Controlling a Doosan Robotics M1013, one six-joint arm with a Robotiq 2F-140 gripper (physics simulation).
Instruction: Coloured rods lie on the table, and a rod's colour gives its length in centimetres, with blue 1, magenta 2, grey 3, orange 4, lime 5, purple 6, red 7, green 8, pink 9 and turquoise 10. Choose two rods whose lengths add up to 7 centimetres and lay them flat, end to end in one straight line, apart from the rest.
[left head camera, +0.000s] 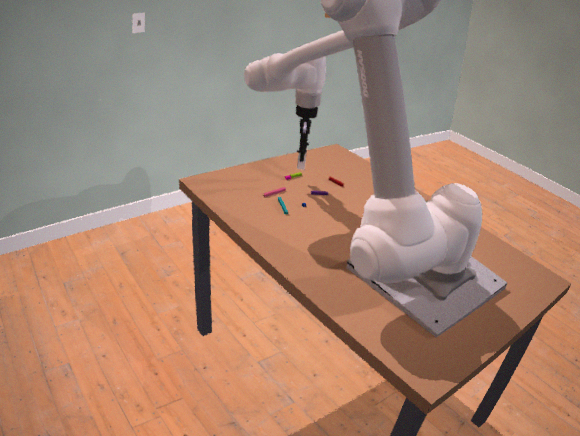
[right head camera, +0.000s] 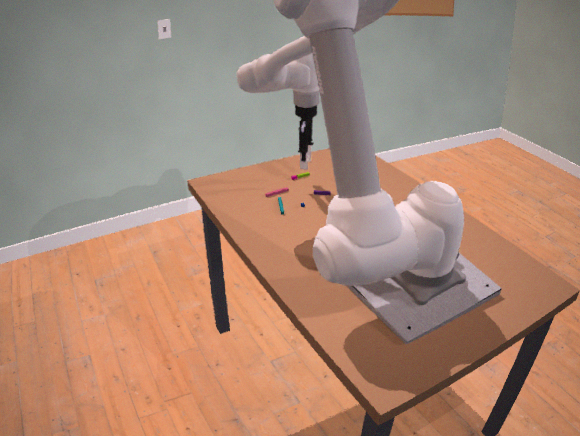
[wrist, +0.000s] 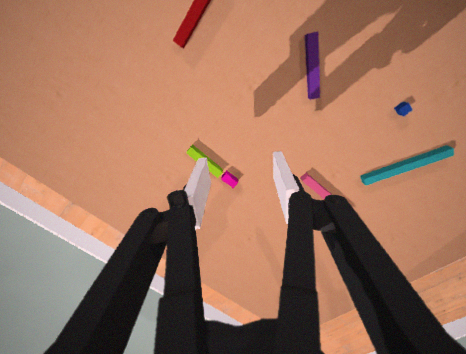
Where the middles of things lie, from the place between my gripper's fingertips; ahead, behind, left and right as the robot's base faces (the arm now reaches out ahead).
I see the purple rod (wrist: 311, 39) 110 mm behind my hand and 60 mm below it.
